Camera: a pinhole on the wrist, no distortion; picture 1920 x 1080 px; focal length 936.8 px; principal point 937.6 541.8 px. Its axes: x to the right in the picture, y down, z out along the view. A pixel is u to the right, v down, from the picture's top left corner.
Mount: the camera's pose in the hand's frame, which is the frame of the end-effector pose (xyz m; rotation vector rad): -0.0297 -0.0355 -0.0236 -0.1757 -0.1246 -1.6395
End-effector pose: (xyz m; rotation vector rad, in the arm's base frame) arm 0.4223 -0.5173 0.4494 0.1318 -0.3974 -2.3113
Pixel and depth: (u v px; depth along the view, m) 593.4 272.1 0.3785
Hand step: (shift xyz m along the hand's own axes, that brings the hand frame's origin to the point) -0.1138 0.1797 0.3244
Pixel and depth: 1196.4 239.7 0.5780
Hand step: -0.2042 -0.0697 0.5786
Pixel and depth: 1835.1 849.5 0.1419
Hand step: 0.0127 -0.1457 0.1402
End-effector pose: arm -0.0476 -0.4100 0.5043 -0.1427 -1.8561 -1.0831
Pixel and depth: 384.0 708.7 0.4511
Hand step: 0.0868 0.3037 0.3668
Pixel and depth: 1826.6 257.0 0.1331
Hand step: -0.0737 -0.1313 0.1320
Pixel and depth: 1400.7 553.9 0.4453
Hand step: -0.0221 -0.1684 0.4550
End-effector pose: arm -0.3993 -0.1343 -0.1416 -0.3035 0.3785 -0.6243
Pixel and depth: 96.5 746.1 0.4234
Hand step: 0.1056 0.4088 0.3178
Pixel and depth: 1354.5 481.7 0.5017
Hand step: -0.0580 -0.1580 0.5119
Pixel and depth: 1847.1 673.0 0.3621
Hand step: 0.0102 -0.3161 0.3971
